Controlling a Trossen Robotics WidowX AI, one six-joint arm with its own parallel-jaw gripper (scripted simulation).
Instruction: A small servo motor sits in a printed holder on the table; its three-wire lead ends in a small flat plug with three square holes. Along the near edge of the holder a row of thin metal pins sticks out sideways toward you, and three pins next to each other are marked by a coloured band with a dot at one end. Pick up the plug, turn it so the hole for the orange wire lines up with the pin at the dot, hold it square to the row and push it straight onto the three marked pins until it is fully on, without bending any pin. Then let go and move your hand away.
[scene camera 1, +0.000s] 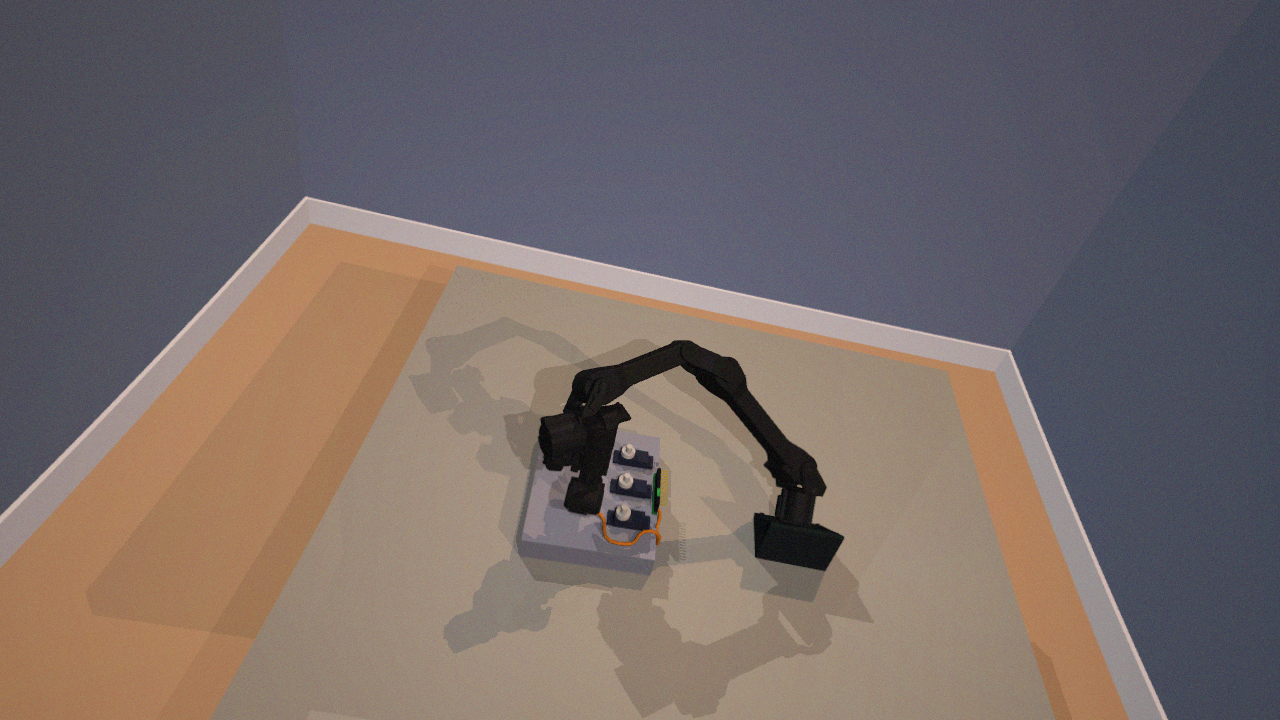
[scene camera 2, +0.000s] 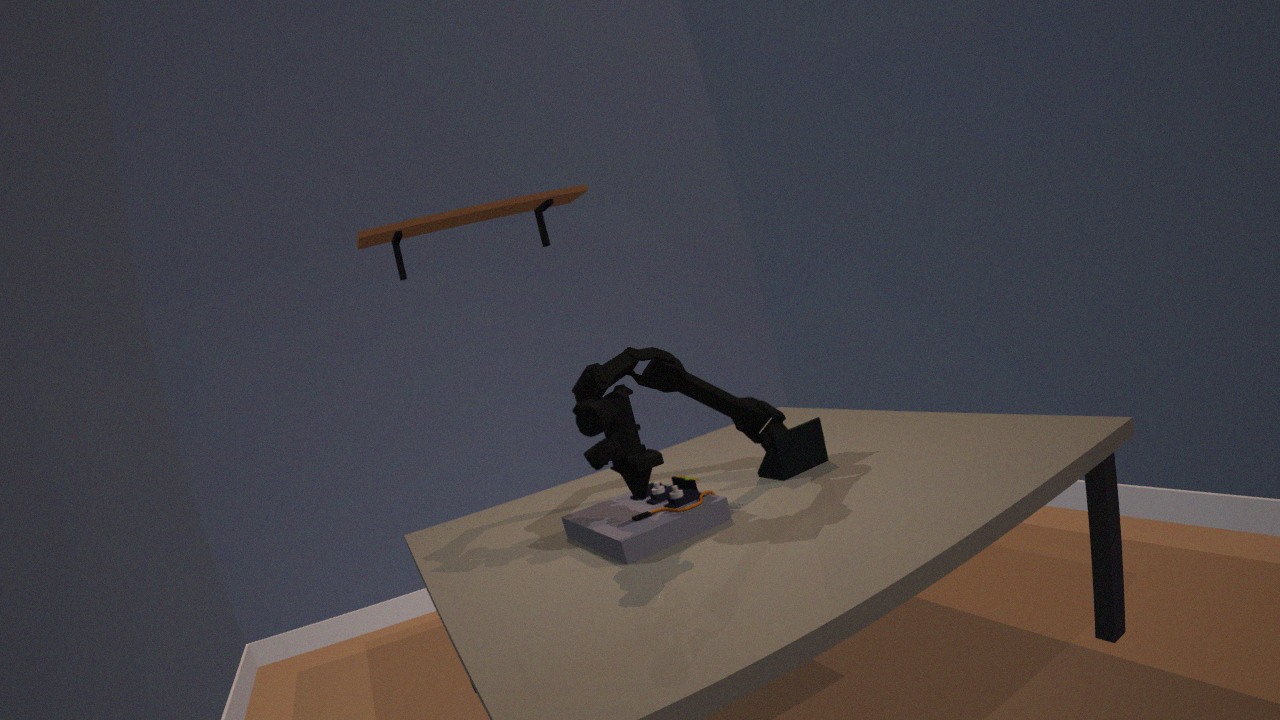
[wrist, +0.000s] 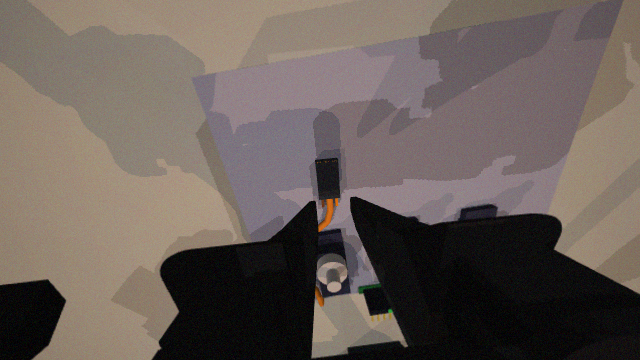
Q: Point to my gripper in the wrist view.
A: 333, 205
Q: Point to my gripper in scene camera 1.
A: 584, 496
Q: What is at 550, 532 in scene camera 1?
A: A grey printed holder.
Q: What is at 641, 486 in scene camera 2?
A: My gripper.
